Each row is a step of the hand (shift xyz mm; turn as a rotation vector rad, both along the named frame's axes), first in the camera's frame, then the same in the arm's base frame.
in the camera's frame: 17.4 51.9 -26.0 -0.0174 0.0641 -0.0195
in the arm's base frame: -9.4 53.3 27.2 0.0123 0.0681 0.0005
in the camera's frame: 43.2 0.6 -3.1 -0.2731 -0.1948 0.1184
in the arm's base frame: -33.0 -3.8 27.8 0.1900 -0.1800 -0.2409
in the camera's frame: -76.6 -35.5 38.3 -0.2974 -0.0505 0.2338
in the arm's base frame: 46.7 -32.7 -73.1 0.1158 -0.0567 -0.3592
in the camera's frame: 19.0 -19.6 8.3 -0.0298 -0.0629 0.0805
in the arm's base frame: -16.0 -22.8 6.0 -0.0093 -0.0723 -0.0775
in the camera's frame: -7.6 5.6 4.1 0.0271 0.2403 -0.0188
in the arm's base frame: 2.7 5.6 -8.2 -0.0584 0.2351 0.0125
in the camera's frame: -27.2 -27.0 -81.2 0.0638 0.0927 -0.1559
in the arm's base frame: 73.0 -8.8 51.5 0.0189 0.1110 0.1559
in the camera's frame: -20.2 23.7 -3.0 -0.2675 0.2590 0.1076
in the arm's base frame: 13.2 26.0 -11.3 0.1023 0.2648 -0.2639
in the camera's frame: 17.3 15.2 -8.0 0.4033 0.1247 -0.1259
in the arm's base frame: -12.3 14.3 15.4 -0.2763 0.0979 0.3289
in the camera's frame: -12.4 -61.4 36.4 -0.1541 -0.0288 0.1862
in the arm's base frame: 1.4 -65.1 -31.9 0.0237 -0.0435 -0.2383
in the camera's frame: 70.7 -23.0 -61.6 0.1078 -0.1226 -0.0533
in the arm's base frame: -17.2 -19.7 92.9 -0.0320 -0.1227 0.1158
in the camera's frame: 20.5 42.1 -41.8 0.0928 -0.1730 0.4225
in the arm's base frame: -1.1 46.2 42.5 -0.2793 -0.2548 -0.2723
